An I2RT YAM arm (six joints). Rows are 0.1 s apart.
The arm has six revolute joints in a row. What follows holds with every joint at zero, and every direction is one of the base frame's. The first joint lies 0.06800 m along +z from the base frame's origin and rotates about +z. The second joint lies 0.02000 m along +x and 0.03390 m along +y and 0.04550 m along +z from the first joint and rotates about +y. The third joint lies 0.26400 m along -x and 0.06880 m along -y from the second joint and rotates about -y. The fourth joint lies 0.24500 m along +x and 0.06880 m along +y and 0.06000 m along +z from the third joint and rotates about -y. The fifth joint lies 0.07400 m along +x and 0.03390 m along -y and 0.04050 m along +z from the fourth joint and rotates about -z. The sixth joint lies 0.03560 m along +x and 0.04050 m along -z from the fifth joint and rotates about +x. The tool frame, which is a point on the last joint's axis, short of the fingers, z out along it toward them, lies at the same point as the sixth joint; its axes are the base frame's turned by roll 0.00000, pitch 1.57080 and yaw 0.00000 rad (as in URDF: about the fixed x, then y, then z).
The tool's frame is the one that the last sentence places.
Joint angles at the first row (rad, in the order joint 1, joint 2, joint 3, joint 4, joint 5, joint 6):
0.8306 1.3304 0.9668 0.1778 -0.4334 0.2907
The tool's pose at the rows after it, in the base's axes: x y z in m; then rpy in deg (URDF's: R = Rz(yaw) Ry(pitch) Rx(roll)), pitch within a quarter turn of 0, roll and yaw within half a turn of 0:
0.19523 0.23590 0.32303 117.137 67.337 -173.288
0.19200 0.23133 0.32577 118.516 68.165 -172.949
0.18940 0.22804 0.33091 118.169 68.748 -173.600
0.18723 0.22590 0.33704 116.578 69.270 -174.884
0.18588 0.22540 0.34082 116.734 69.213 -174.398
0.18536 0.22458 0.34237 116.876 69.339 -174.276
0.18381 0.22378 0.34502 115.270 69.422 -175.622
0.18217 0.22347 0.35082 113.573 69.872 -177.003
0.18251 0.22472 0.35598 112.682 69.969 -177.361
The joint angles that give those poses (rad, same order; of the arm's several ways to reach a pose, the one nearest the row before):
0.8335 1.3029 0.9649 0.1455 -0.4058 0.2790
0.8334 1.2784 0.9588 0.1267 -0.3868 0.2650
0.8331 1.2593 0.9630 0.1110 -0.3805 0.2608
0.8333 1.2452 0.9721 0.1015 -0.3840 0.2615
0.8351 1.2401 0.9844 0.0824 -0.3881 0.2607
0.8345 1.2362 0.9878 0.0751 -0.3881 0.2584
0.8364 1.2290 0.9894 0.0767 -0.3900 0.2649
0.8398 1.2232 1.0029 0.0709 -0.3905 0.2669
0.8410 1.2285 1.0244 0.0603 -0.3980 0.2684

